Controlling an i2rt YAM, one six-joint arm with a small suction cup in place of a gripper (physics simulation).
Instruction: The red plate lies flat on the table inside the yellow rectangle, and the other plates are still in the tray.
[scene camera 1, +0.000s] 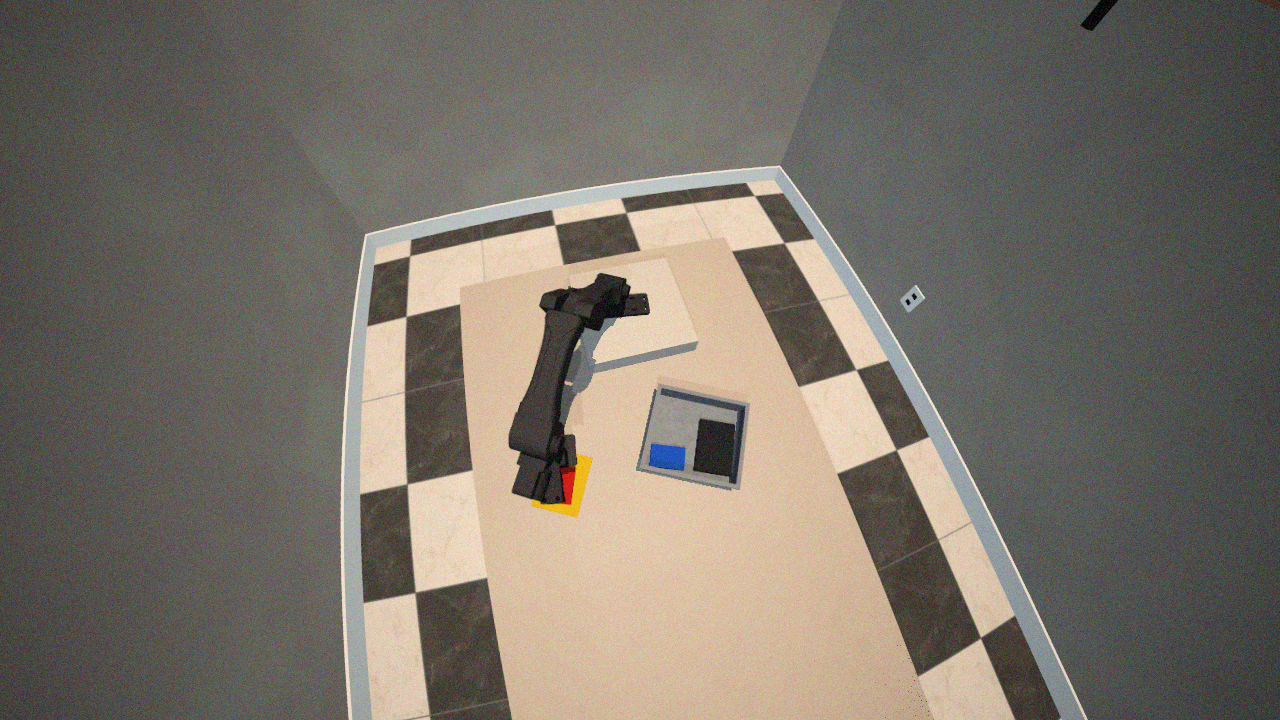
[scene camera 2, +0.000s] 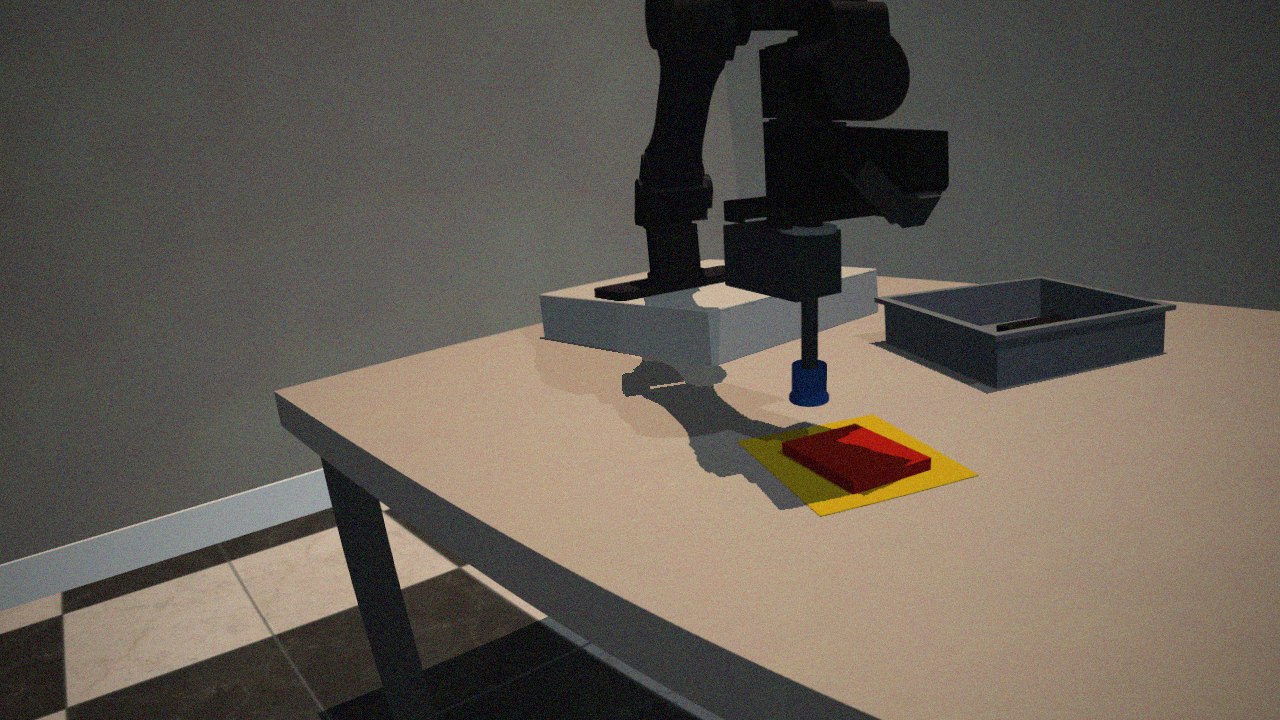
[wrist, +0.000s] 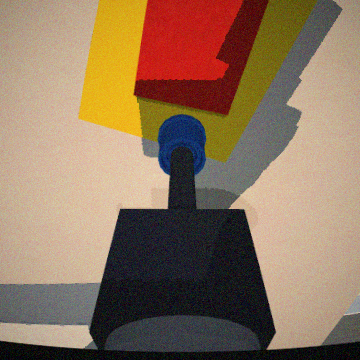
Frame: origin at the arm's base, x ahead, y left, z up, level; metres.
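Where they show: hand, tool point: (scene camera 2: 809, 399) (wrist: 181, 136); arm's base, link origin: (scene camera 1: 613, 307) (scene camera 2: 676, 285).
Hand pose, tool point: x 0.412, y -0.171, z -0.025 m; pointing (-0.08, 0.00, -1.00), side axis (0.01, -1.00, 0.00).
Note:
Things, the pixels of their centre, and the offset from my tool point. Level surfaces: height alone.
- red plate, body centre: (wrist: 198, 32) (scene camera 2: 854, 456) (scene camera 1: 560, 484) 0.054 m ahead, 0.009 m right, 0.028 m down
- blue plate, body centre: (scene camera 1: 667, 457) 0.017 m ahead, 0.263 m left, 0.025 m down
- black plate, body centre: (scene camera 1: 715, 447) 0.008 m ahead, 0.389 m left, 0.024 m down
- grey tray, body centre: (scene camera 2: 1023, 324) (scene camera 1: 695, 437) 0.021 m back, 0.340 m left, 0.007 m down
- table, surface height: 0.033 m down
The red plate (scene camera 1: 568, 486) (scene camera 2: 854, 456) (wrist: 192, 40) lies flat inside the yellow rectangle (scene camera 1: 583, 488) (scene camera 2: 948, 474) (wrist: 107, 90), with yellow showing around it in the second scene view. My suction cup (scene camera 2: 809, 385) (wrist: 182, 145) is open, with nothing on it, and hangs above the table beside the plate, on the side of the arm's base. The arm hides the cup and part of the plate in the first scene view. A blue plate (scene camera 1: 666, 456) and a black plate (scene camera 1: 715, 446) lie in the grey tray (scene camera 1: 742, 447) (scene camera 2: 1083, 353).
The arm's base stands on a pale block (scene camera 1: 657, 304) (scene camera 2: 787, 308) at the back of the table (scene camera 1: 698, 591) (scene camera 2: 1074, 555). The tray's raised walls stand to the right of the yellow rectangle. The arm's shadow falls over part of the plate and rectangle.

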